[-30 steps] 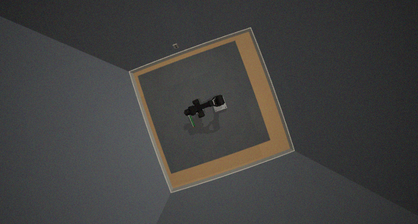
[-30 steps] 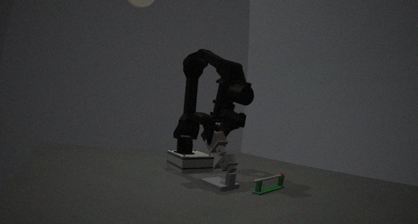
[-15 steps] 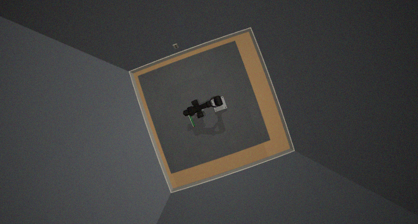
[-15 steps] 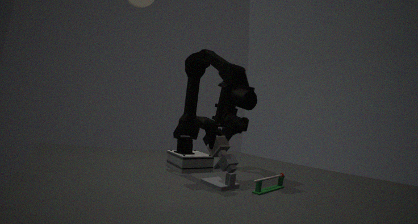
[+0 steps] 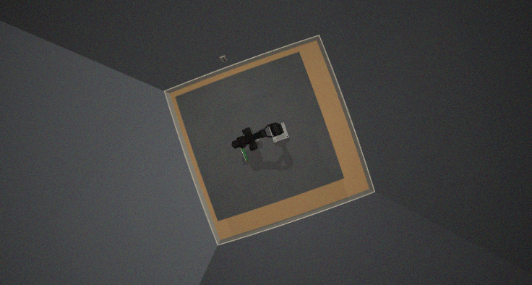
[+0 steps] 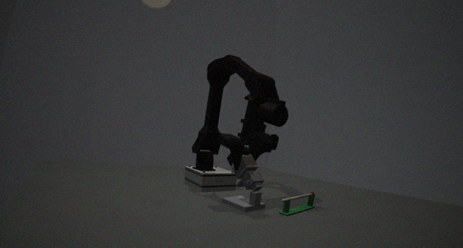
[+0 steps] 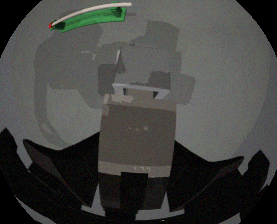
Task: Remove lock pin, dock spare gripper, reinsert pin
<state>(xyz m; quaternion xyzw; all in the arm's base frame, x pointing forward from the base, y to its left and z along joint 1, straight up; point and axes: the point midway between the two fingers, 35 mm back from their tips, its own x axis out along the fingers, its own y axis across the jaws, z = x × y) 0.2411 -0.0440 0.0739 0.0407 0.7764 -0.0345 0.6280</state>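
My gripper tip is 6 cm above the grey mount socket and 4 cm short of it. Round my gripper tip: spare gripper 1 cm ahead, 1 cm above; then green pin cradle 16 cm ahead, 9 cm to the left, 9 cm below.
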